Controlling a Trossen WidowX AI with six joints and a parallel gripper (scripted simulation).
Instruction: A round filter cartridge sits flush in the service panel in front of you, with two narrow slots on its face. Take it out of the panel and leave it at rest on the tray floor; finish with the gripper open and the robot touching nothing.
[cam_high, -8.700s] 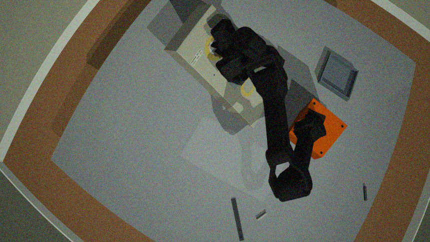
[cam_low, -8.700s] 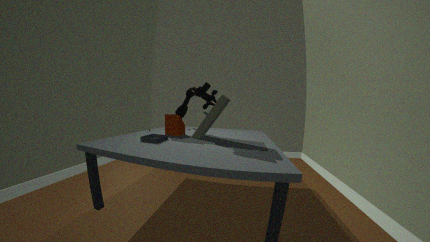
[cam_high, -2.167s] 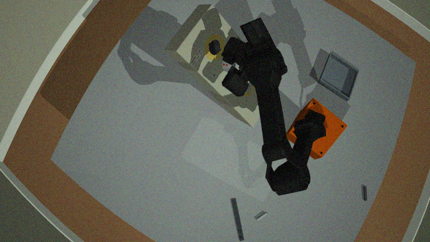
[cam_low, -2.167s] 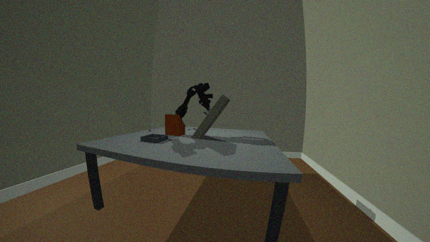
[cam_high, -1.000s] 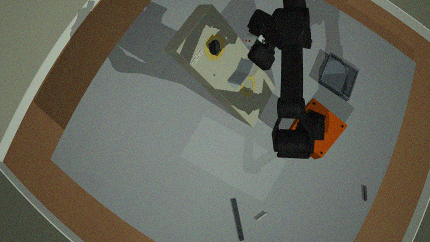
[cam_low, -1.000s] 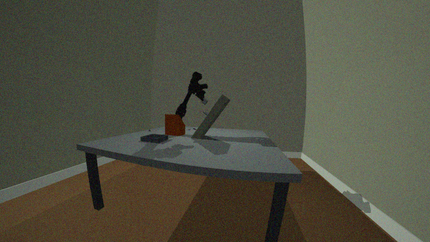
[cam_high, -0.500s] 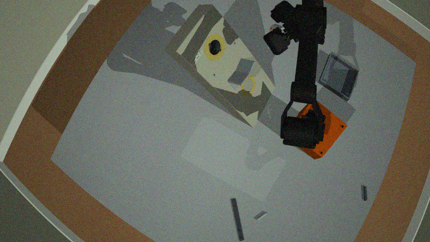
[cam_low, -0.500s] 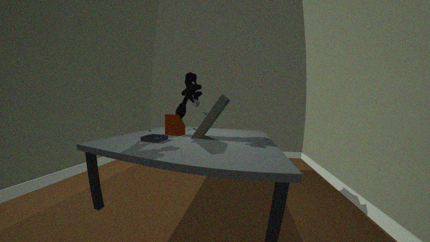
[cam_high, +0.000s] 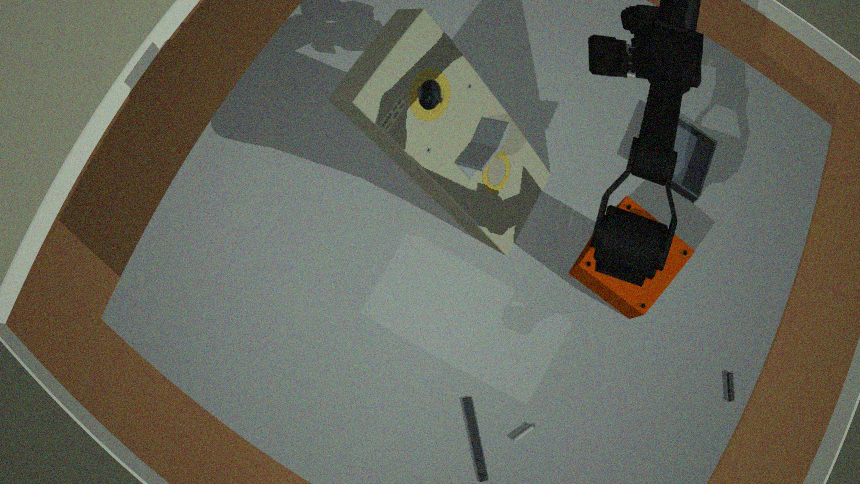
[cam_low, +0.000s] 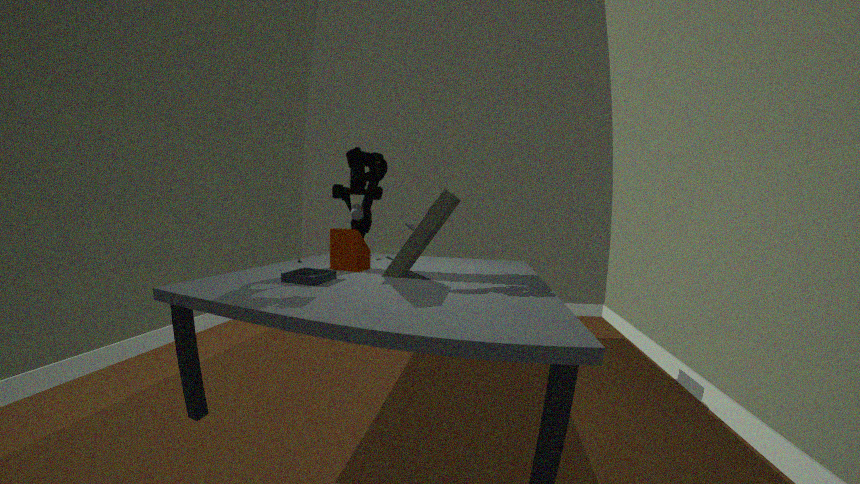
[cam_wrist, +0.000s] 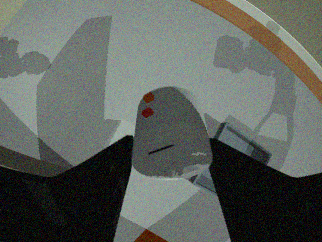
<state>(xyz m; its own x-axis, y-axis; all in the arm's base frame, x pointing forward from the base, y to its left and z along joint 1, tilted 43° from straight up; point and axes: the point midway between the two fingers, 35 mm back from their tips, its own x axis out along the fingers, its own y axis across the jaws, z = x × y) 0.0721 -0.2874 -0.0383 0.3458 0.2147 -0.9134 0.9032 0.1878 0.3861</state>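
My gripper tip is now 26 cm above the tray, 19 cm past it and 2 cm to the left of it. From my gripper tip the other things lie so: filter cartridge (right at my gripper tip).
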